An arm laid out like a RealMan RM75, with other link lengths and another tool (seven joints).
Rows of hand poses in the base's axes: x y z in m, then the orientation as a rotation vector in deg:
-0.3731 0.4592 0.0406 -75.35 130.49 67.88
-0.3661 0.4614 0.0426 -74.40 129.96 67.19
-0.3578 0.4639 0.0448 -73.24 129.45 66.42
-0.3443 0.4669 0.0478 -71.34 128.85 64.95
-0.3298 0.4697 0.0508 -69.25 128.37 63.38
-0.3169 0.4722 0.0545 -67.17 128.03 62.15
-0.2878 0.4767 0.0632 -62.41 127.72 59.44
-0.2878 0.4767 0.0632 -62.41 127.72 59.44
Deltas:
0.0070 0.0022 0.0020 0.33 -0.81 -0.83
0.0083 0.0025 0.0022 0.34 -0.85 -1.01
0.0135 0.0030 0.0030 0.33 -1.35 -1.72
0.0145 0.0028 0.0030 0.26 -1.32 -1.89
0.0129 0.0025 0.0037 0.30 -1.00 -1.81
0.0291 0.0045 0.0087 0.40 -1.83 -4.16
0.0000 0.0000 0.0000 0.00 0.00 0.00

